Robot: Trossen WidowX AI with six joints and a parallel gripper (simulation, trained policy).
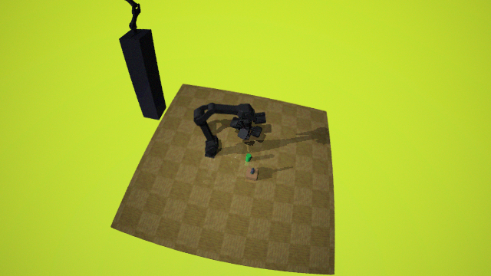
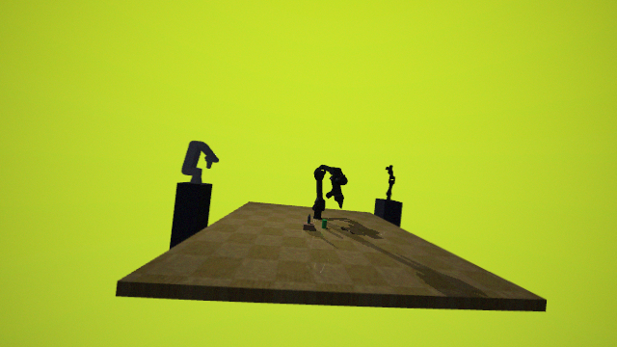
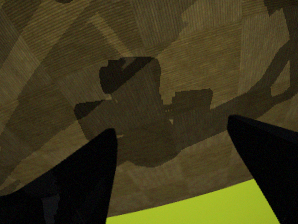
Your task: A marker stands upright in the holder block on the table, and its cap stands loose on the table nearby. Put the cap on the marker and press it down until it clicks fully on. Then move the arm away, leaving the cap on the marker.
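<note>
The green cap lies 110 mm to the right of my gripper tip, 110 mm below it and 50 mm ahead of it. Also, from my gripper tip: holder block (220 mm to the right, 120 mm below, 90 mm ahead).
</note>
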